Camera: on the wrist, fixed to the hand. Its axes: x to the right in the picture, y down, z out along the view.
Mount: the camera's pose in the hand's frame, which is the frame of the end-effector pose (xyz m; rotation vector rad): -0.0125 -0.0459 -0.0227 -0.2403 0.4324 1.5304
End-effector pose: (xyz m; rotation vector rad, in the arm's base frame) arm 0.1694 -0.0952 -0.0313 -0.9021 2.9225 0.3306
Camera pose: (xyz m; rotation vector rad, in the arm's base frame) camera 0.2056 -0.1304 -0.0161 -1.1423 -2.3064 -0.3841
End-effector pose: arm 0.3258 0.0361 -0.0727 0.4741 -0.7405 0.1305
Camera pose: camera 0.3434 0.0064 -0.1126 -0.4400 -0.5340 1.5023
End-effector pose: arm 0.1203 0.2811 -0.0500 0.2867 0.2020 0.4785
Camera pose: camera 0.1230 0.2412 -0.0844 0.0427 0.3196 2.0747
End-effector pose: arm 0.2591 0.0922 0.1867 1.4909 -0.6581 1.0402
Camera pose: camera 0.2873 0.1214 0.1531 0.2815 -1.5738 2.1907
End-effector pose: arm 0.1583 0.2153 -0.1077 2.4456 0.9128 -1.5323
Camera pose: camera 0.1472 0.2562 -0.0764 2.1548 -0.6997 -0.3084
